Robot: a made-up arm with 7 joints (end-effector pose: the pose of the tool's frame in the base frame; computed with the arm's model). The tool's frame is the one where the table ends.
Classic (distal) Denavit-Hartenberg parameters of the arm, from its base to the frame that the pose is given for. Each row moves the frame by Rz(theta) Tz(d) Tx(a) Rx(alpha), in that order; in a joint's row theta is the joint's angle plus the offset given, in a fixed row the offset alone. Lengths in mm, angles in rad.
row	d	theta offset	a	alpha
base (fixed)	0	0	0	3.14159
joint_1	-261	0	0	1.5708
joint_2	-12	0	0	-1.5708
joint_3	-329	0	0	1.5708
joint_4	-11	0	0	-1.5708
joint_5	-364	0	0	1.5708
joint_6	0	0	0	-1.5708
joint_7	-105	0	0	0
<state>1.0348 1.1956 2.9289 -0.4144 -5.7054 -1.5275 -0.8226</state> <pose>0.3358 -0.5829 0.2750 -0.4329 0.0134 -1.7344</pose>
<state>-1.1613 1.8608 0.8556 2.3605 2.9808 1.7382 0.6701</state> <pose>0.2846 -0.0200 0.0378 -0.8442 -1.0441 2.0881</pose>
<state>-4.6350 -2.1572 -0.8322 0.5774 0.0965 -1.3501 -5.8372</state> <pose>0.1293 0.6297 -0.0601 0.6051 0.1267 1.3657</pose>
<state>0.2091 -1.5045 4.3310 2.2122 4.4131 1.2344 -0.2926</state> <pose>-0.0684 0.2901 0.0659 -0.0846 0.1335 -2.7683</pose>
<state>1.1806 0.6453 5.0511 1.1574 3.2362 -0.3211 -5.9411</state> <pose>0.5257 -0.2364 0.5530 0.1499 -1.4223 -0.1127</pose>
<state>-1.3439 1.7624 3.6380 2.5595 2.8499 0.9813 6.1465</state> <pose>-0.1439 0.1041 0.5006 1.5697 1.8305 0.2927</pose>
